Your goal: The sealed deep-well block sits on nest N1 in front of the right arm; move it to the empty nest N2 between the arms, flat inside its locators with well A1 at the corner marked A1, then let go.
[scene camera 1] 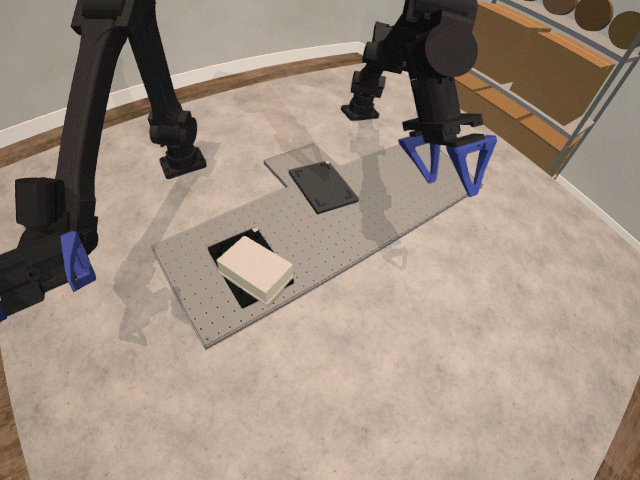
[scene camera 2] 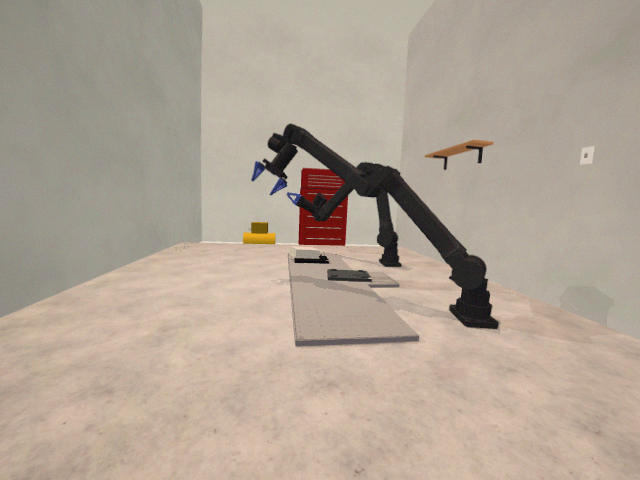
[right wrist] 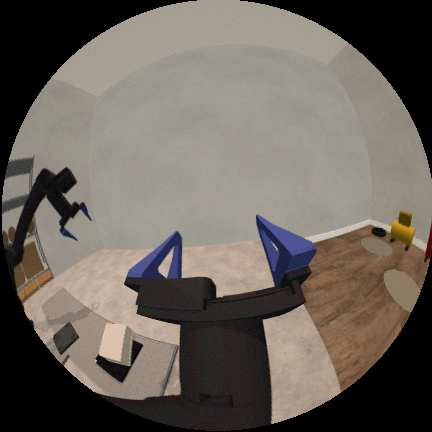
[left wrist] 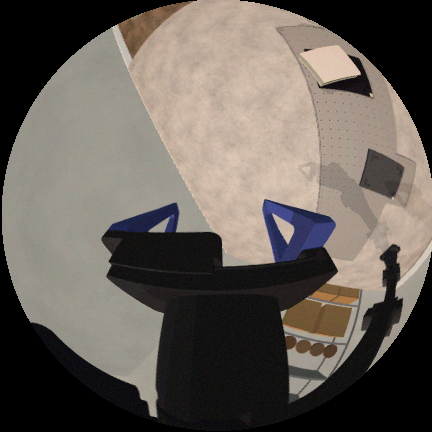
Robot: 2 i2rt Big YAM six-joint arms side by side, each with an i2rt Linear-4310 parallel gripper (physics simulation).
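Frame: origin at the left arm's base, x back, y right, z up, level; millimetres.
Seen in the pictures: left gripper, fingertip midpoint: (scene camera 1: 451, 188) (scene camera 2: 261, 188) (right wrist: 83, 229) (left wrist: 219, 205); right gripper, fingertip midpoint: (scene camera 1: 28, 304) (scene camera 2: 287, 193) (right wrist: 215, 226); left arm's base at its link origin: (scene camera 1: 359, 113) (scene camera 2: 471, 318) (left wrist: 389, 251); right arm's base at its link origin: (scene camera 1: 183, 164) (scene camera 2: 389, 264).
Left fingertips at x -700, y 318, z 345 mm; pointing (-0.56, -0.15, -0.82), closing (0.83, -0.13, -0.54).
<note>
Pixels of each thing's top centre, then the offset from my left fingertips to it. "spot": a spot on its surface instead. Level surfaces: height alone.
- pale deep-well block at its top centre: (scene camera 1: 254, 261) (right wrist: 110, 338) (scene camera 2: 304, 247) dx +149, dy +234, dz -266 mm
- black nest N1 at a spot on its surface: (scene camera 1: 240, 297) spot: dx +111, dy +277, dz -320 mm
- Dark grey nest N2 at its top centre: (scene camera 1: 323, 182) (scene camera 2: 348, 272) (left wrist: 384, 177) dx +361, dy -15, dz -314 mm
- perforated grey board at its surface level: dz -332 mm
- thin plate at its surface level: dz -332 mm
The pale deep-well block (scene camera 1: 255, 266) (scene camera 2: 305, 253) (left wrist: 330, 64) (right wrist: 114, 344) sits on black nest N1 (scene camera 1: 240, 297) (right wrist: 116, 371), turned askew to it and overhanging its edge. Whether it lies fully flat is unclear. Dark grey nest N2 (scene camera 1: 323, 187) (scene camera 2: 348, 275) (left wrist: 382, 173) (right wrist: 66, 338) is empty, with corner locators and a small light mark at its upper corner in scene camera 1; lettering is unreadable. My left gripper (scene camera 1: 452, 188) (scene camera 2: 261, 187) (left wrist: 219, 205) (right wrist: 83, 229) is open and empty, high above the surface. My right gripper (scene camera 2: 293, 197) (right wrist: 215, 226) is open and empty, raised away from the block.
Both nests are on a perforated grey board (scene camera 1: 206, 320) (scene camera 2: 356, 315) (left wrist: 340, 117) (right wrist: 155, 360). A thin plate (scene camera 1: 279, 161) juts out behind N2. A shelf unit with brown boxes stands at the upper right in scene camera 1. A red cabinet (scene camera 2: 323, 232) stands at the back.
</note>
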